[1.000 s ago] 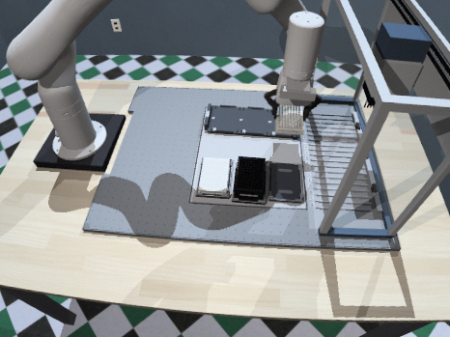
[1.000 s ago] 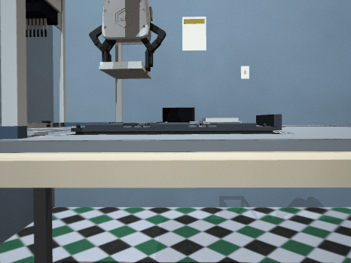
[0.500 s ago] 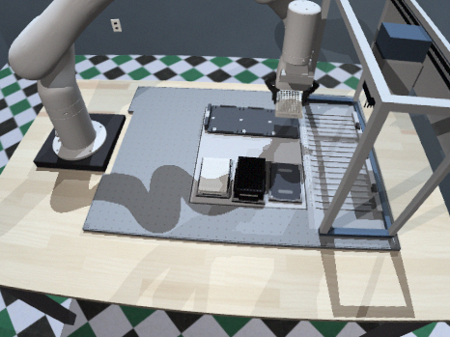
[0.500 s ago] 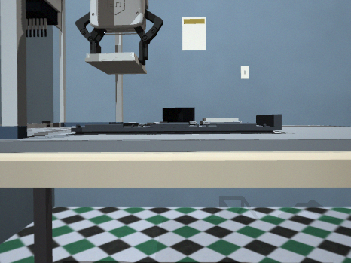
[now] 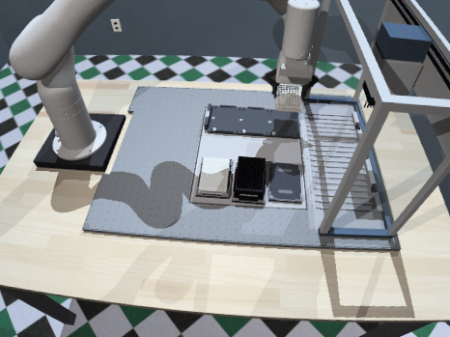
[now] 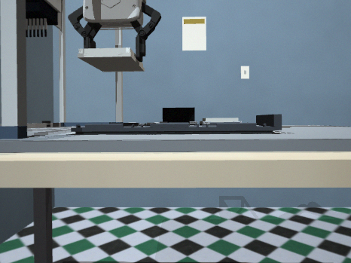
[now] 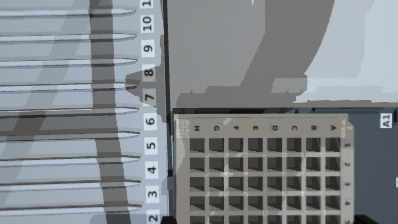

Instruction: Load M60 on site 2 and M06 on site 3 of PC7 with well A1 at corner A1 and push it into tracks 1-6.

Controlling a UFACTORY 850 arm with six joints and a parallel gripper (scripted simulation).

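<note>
My hand is 110 mm past the carrier PC7, 10 mm to the right of it and 120 mm above it. The rest, counted from my hand: pipetting head: 220 mm ahead, 150 mm to the right, 210 mm above; then nest S3: 20 mm behind, 250 mm to the right, 130 mm below; then plate: 10 mm below.
</note>
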